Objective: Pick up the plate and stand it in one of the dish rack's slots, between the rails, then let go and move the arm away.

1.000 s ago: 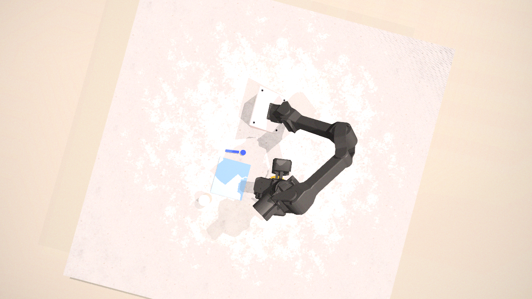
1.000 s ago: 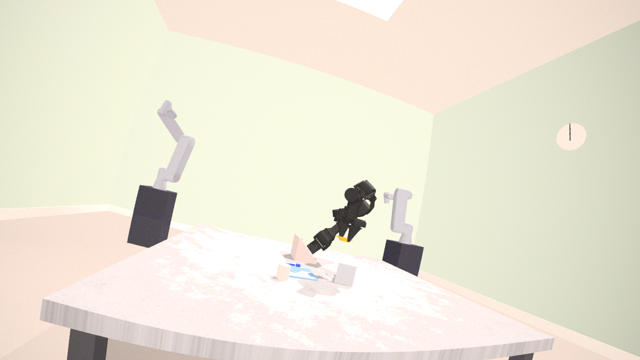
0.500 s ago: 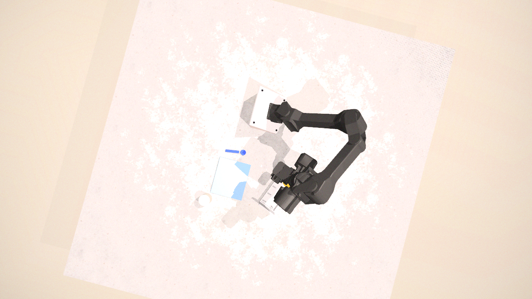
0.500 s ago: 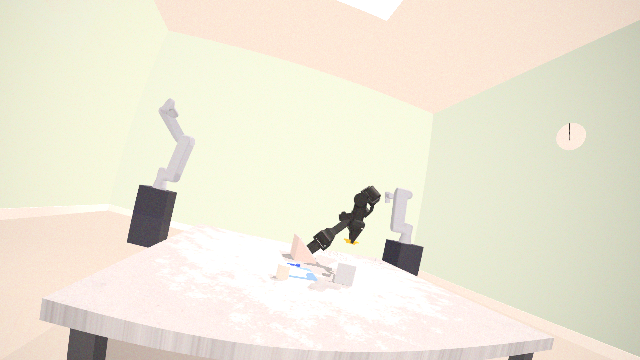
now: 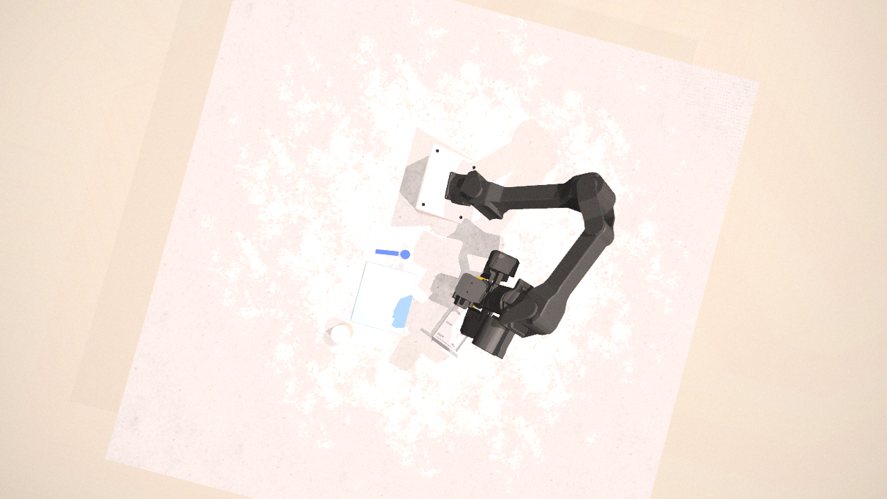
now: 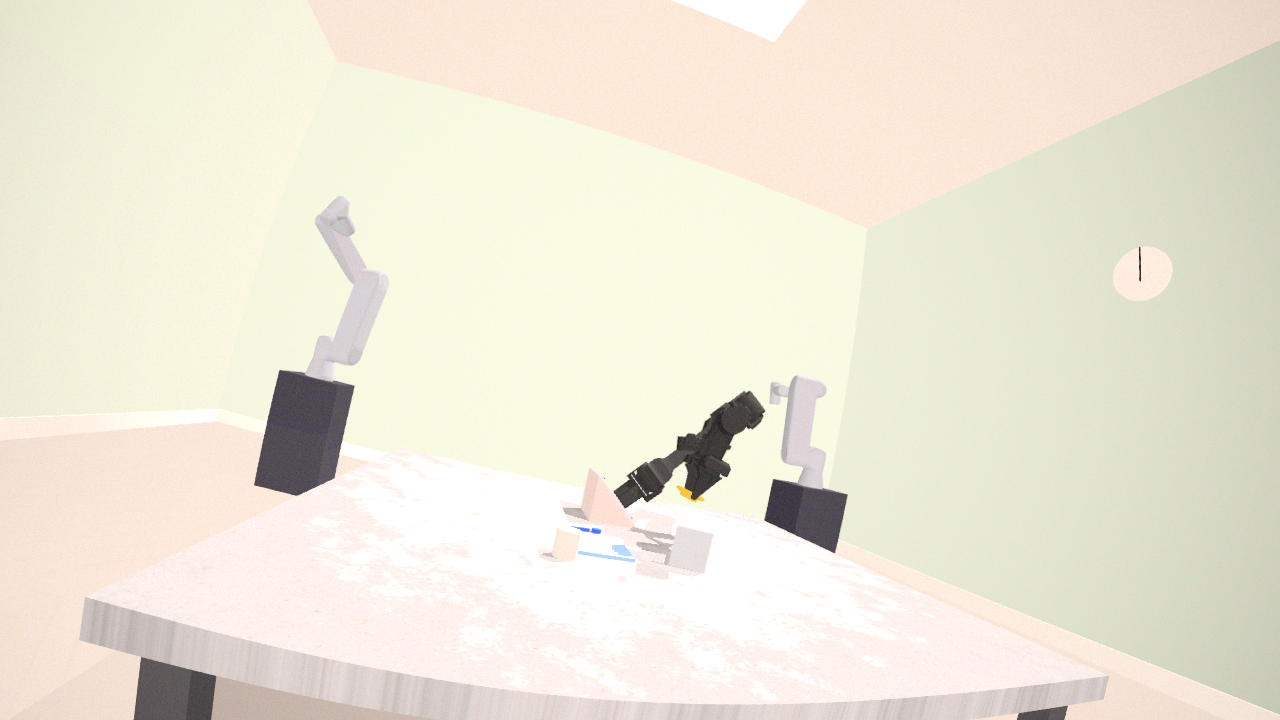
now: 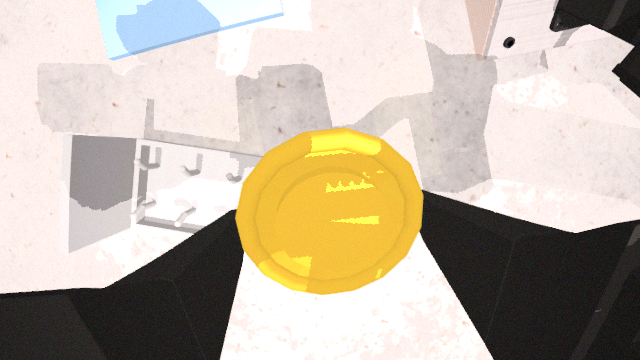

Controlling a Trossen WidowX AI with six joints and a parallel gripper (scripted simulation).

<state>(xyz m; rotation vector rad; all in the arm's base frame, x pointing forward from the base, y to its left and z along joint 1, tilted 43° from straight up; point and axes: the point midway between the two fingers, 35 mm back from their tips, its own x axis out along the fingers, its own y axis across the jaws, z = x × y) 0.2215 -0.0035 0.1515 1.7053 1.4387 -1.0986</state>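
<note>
Right now my gripper tip is 10 cm above the dish rack, 9 cm short of it and 1 cm to the left of it. Also, from my gripper tip: yellow plate 1 cm above; then blue spoon 20 cm to the right, 12 cm below, 4 cm behind; then mat 21 cm to the right, 12 cm below, 7 cm ahead.
</note>
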